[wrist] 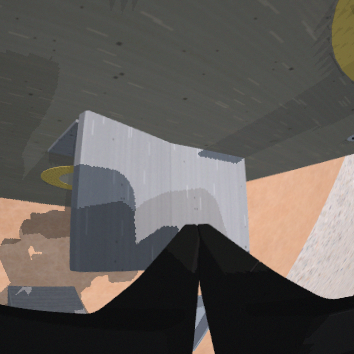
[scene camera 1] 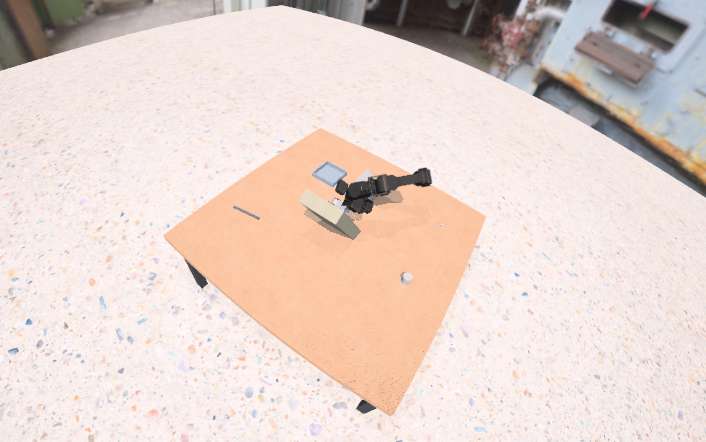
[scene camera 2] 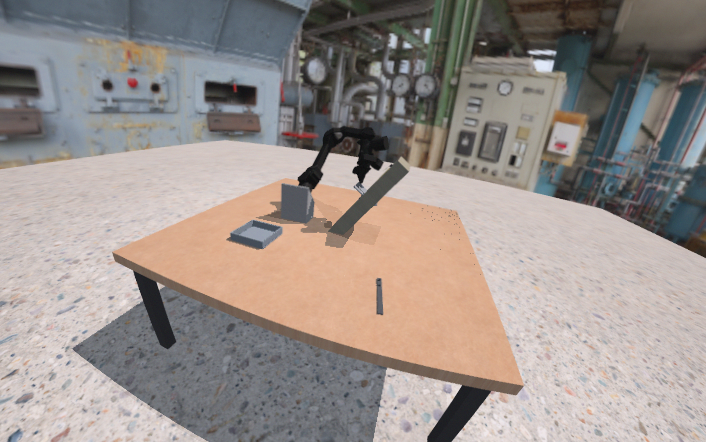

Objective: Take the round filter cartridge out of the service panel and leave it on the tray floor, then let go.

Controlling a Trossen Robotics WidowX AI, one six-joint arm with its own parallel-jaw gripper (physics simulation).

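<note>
The service panel (scene camera 1: 325,210) (scene camera 2: 370,197) (wrist: 150,65) is a thick grey-green slab leaning at a steep slant. A light grey plate-like cover (wrist: 165,175) (scene camera 2: 358,188) stands out from its face. A yellow ring (wrist: 52,177) with a grey middle shows partly behind the cover's left edge; another yellow round part (wrist: 345,42) is cut off at the upper right. I cannot tell which holds the round filter cartridge. My gripper (wrist: 195,235) (scene camera 2: 360,180) is shut and empty, its tips in front of the cover in the wrist view. The blue-grey tray (scene camera 1: 321,180) (scene camera 2: 244,241) lies on the table.
A grey upright block (scene camera 2: 295,203) stands between the tray and the panel, near the arm's base. A dark thin bar (scene camera 1: 245,212) (scene camera 2: 379,296) lies on the table (scene camera 1: 291,270). A small whitish cylinder (scene camera 1: 406,278) stands on the far side of the panel from the tray.
</note>
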